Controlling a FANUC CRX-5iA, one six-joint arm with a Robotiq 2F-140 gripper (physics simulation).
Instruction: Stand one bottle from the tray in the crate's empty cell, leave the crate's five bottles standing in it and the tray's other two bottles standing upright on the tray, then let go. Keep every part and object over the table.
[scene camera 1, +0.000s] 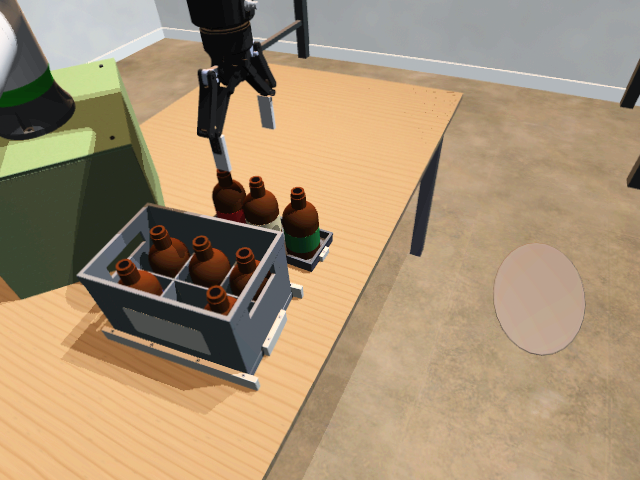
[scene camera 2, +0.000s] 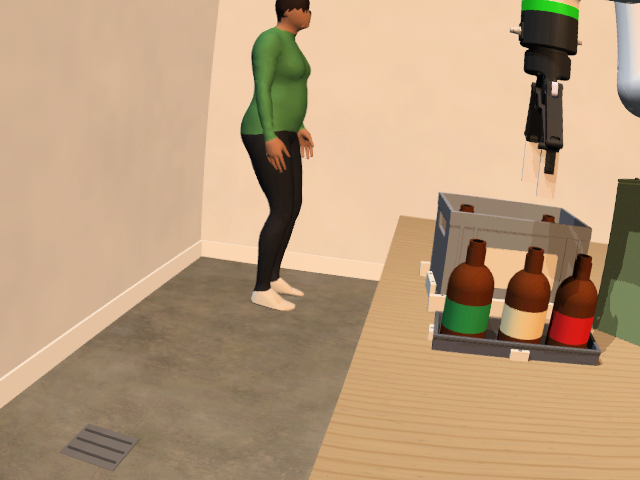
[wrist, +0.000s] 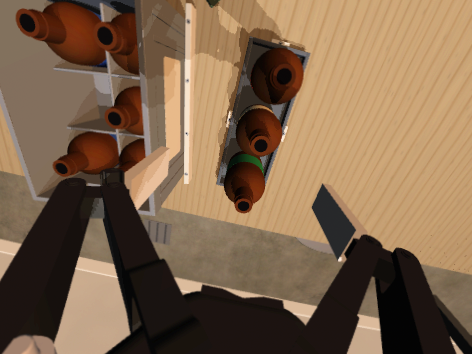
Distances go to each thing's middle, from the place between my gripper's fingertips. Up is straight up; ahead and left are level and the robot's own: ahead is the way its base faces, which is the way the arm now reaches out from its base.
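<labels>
Relative to the red-label bottle (scene camera 2: 576, 298), my hand is 160 mm above, 90 mm past and 20 mm to the right. The crate rail (scene camera 1: 249, 381) is 230 mm below my hand and 310 mm to the right of it.
</labels>
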